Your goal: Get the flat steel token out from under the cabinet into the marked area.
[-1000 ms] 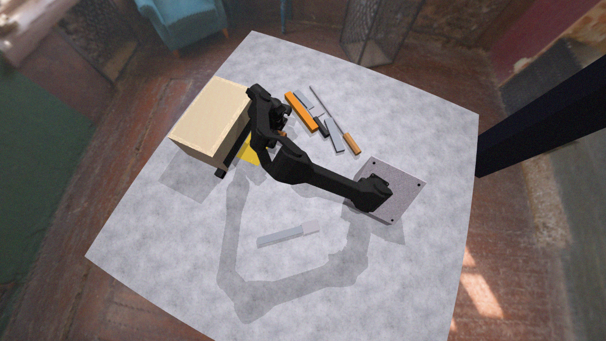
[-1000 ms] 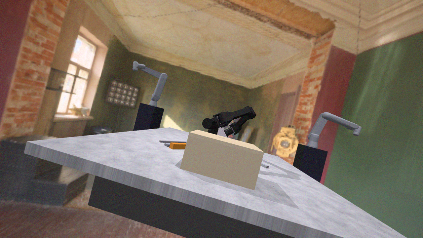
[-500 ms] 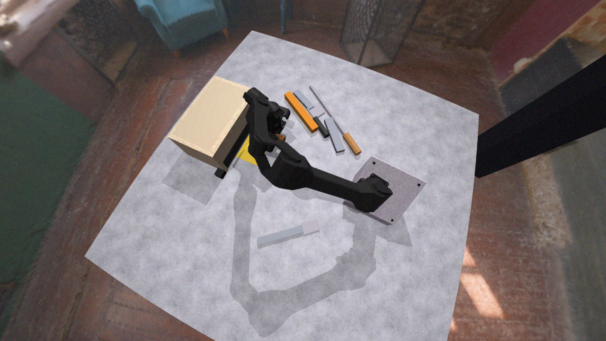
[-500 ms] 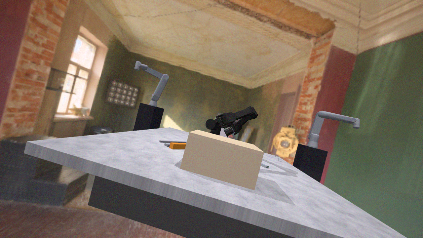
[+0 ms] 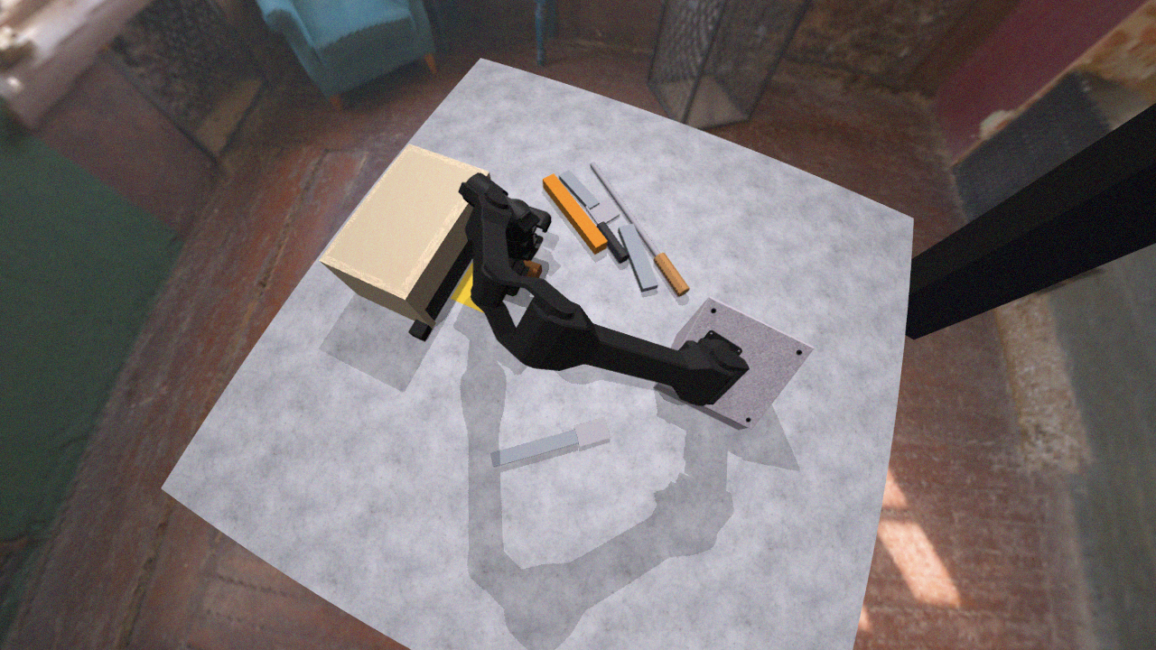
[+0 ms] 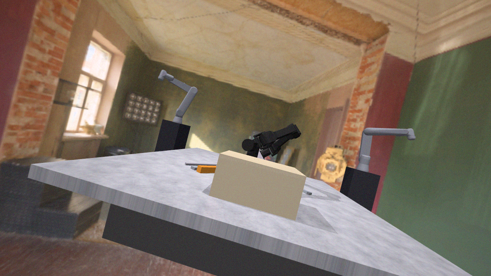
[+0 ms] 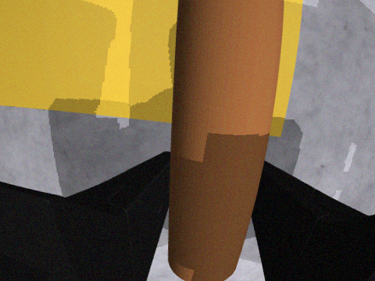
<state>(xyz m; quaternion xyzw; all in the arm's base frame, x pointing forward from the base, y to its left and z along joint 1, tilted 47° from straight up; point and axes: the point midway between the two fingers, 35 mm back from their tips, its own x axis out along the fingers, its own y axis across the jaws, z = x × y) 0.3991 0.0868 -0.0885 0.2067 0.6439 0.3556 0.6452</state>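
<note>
My gripper tip is 19 cm past the grey bar and 16 cm to the left of it. From my gripper tip the other things lie so: flat grey token: 21 cm ahead, 7 cm to the left; orange bar: 18 cm to the right, 2 cm behind, 1 cm above; black-handled tool: 18 cm to the right, 9 cm behind.
</note>
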